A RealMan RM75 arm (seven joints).
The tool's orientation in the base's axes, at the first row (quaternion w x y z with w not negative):
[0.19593, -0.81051, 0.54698, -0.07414]
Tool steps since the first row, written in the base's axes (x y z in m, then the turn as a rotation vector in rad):
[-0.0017, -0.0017, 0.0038, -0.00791, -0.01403, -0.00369]
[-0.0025, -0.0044, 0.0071, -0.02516, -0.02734, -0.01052]
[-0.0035, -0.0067, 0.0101, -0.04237, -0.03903, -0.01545]
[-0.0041, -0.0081, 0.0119, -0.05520, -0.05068, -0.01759]
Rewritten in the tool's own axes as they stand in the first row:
[0.0005, 0.0005, -0.0044, 0.01011, 0.01281, -0.00260]
[0.0024, 0.0007, -0.0084, 0.01620, 0.03465, -0.00529]
[0.0038, 0.0012, -0.0120, 0.02064, 0.05518, -0.00931]
[0.0047, 0.0014, -0.0141, 0.02650, 0.07082, -0.01441]

